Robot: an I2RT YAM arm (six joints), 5 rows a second.
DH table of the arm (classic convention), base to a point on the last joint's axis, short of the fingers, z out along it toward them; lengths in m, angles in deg. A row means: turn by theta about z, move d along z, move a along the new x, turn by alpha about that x. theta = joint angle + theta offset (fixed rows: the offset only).
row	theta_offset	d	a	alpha
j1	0	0.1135	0.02	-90
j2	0	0	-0.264	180
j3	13.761	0	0.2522	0
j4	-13.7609	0	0.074	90
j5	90	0	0	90
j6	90	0.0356	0	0
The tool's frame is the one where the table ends.
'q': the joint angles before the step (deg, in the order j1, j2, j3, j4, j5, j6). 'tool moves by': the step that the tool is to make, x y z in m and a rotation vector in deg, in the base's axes. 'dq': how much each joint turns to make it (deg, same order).
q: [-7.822, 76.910, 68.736, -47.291, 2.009, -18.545]
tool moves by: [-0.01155, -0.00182, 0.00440, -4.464, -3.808, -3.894]
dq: [0.001, -3.873, -2.988, 3.433, 5.456, 0.792]
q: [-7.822, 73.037, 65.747, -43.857, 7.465, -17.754]
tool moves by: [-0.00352, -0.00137, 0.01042, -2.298, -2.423, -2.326]
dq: [-0.001, -1.318, 0.699, 0.614, 2.987, 0.527]
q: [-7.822, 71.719, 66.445, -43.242, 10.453, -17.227]
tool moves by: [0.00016, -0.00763, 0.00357, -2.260, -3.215, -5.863]
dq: [-1.049, -0.528, -0.523, 2.982, 4.576, 2.373]
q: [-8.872, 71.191, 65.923, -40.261, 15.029, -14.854]
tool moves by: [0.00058, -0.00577, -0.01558, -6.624, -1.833, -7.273]
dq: [-0.005, -0.615, -5.093, 7.108, 9.575, 0.616]
